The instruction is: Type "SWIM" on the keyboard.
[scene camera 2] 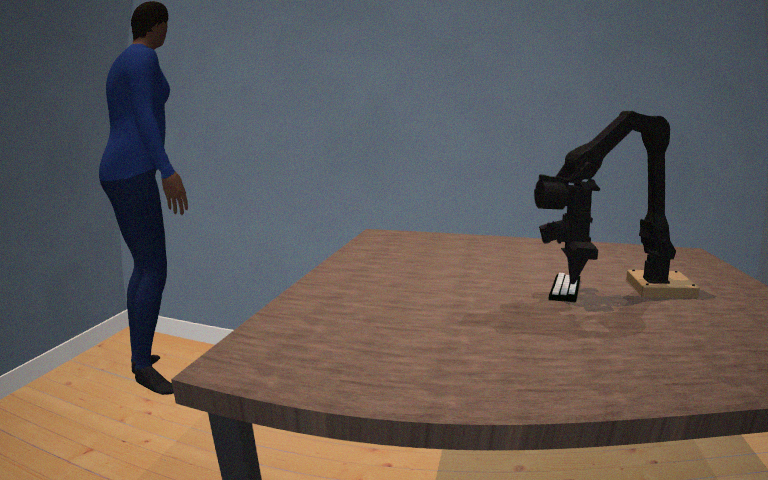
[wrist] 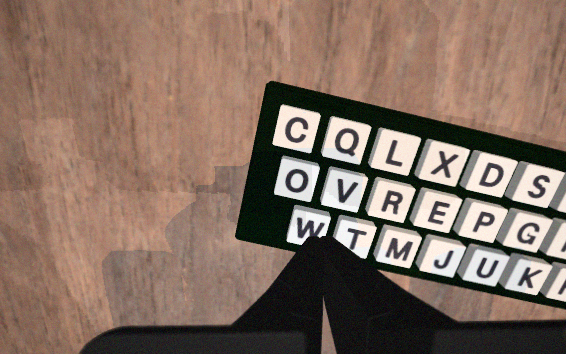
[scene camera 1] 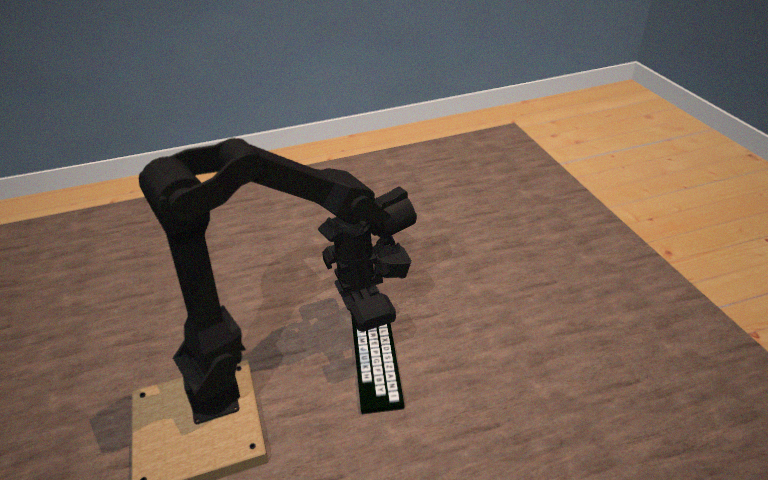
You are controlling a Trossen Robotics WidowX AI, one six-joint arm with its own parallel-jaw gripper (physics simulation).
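The dark green keyboard lies on the table with three rows of white letter keys. My gripper is shut and empty, pointing down at the keyboard's W end. In the wrist view its tips cover the lower right corner of the W key and the lower left of the T key. Whether they touch a key cannot be told. The M key is right of T. The S key is in the top row. The I key is at the far end, outside the wrist view.
The arm's wooden base board stands on the brown table beside the keyboard. A person in blue stands beyond the table's left side in scene camera 2.
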